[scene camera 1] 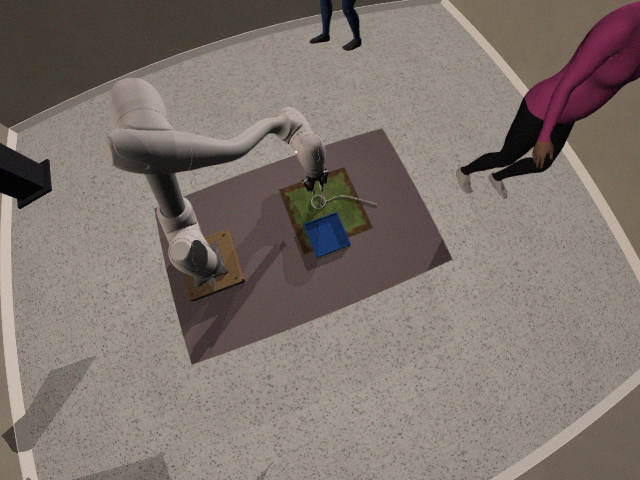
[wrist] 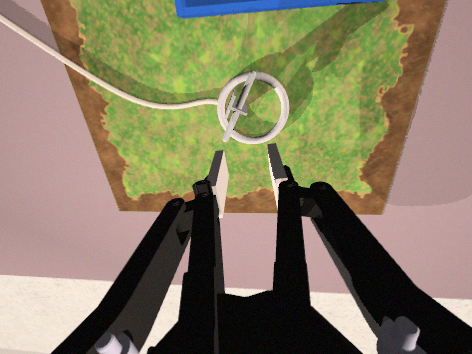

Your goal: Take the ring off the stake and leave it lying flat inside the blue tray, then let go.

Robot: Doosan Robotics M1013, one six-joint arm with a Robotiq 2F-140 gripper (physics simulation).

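Note:
The white ring (scene camera 1: 311,202) (wrist: 285,107) is around the pale stake (wrist: 243,100), whose crossbar spans part of the ring in the wrist view. A white cord (scene camera 1: 356,198) (wrist: 160,106) runs from the ring's side. My gripper (scene camera 1: 317,192) (wrist: 247,160) is open, its fingers partly apart with nothing between them. In the wrist view the fingertips show just below the ring, apart from it. The blue tray (scene camera 1: 333,252) (wrist: 280,9) is on the other side of the ring from the gripper; part of its wall shows at the top of the wrist view.
A green and brown mat (scene camera 1: 356,219) (wrist: 165,150) lies under the stake on a larger mauve mat (scene camera 1: 403,206) (wrist: 50,175). The arm's base is on a wooden plate (scene camera 1: 232,258). A person in magenta (scene camera 1: 573,93) is at the right, and blue-clad legs (scene camera 1: 351,20) show at the top.

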